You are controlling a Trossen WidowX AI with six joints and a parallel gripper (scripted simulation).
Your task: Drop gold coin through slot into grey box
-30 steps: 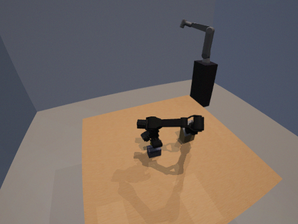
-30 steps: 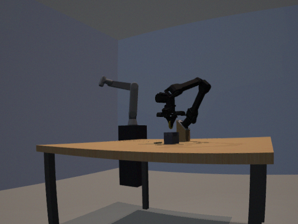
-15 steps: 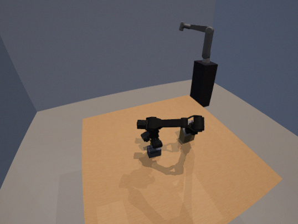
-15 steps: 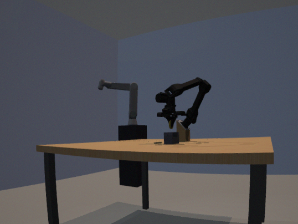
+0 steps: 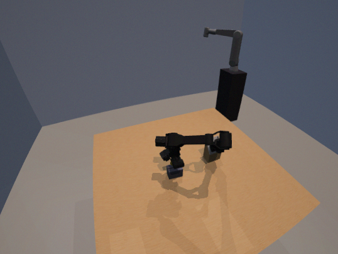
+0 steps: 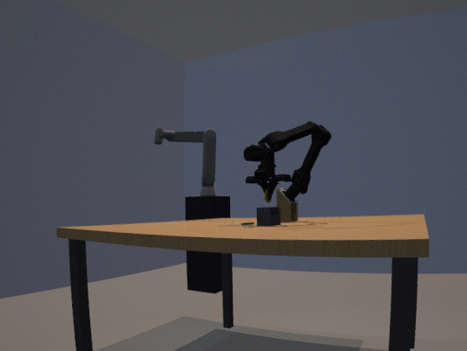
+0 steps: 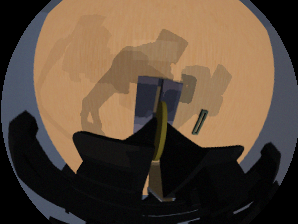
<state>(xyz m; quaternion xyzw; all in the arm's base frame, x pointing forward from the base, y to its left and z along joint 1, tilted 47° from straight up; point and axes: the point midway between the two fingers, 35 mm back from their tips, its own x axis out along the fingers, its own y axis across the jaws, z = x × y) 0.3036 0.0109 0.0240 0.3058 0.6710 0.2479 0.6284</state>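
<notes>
Now: gripper tip 2 cm below the gold coin.
</notes>
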